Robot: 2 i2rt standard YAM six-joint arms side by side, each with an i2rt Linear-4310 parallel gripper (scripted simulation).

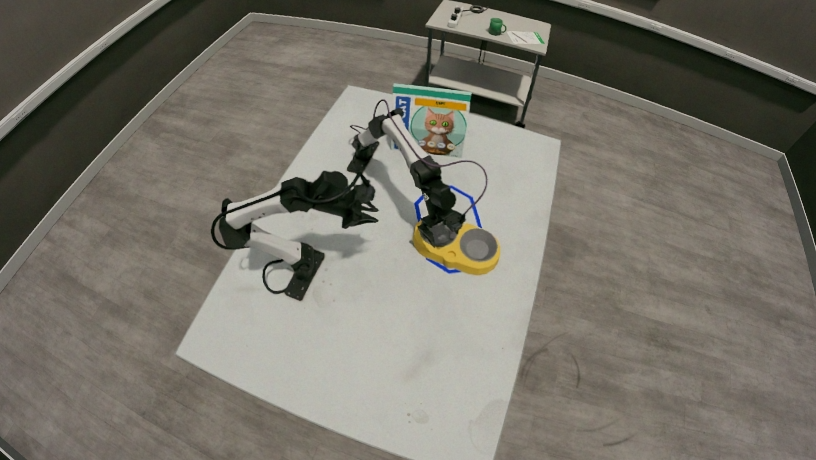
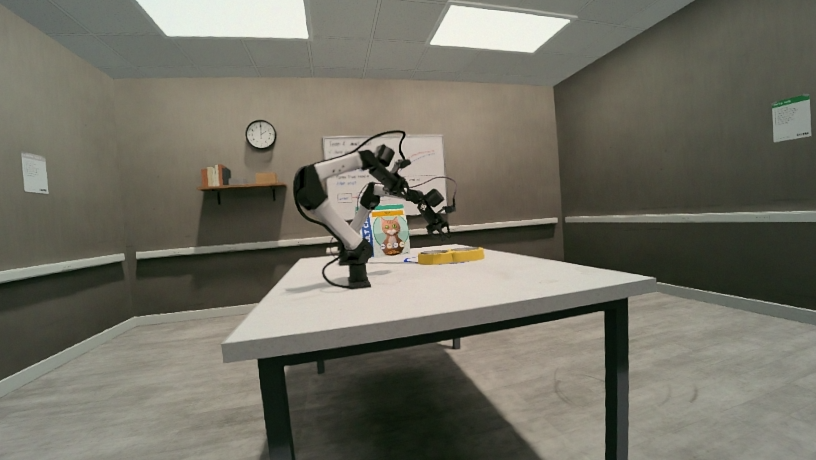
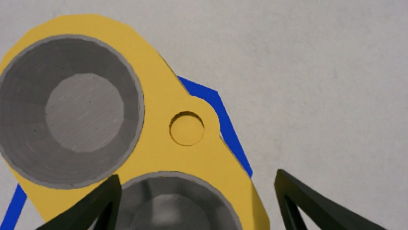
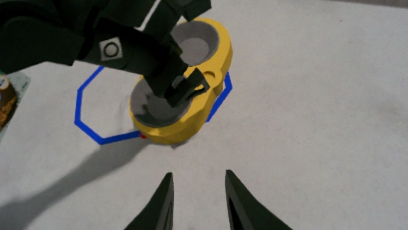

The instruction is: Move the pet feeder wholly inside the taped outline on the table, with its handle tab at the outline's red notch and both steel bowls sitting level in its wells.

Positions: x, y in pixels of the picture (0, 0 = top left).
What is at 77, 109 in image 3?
A steel bowl.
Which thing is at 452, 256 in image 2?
A yellow pet feeder.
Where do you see a cat food bag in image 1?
436, 118
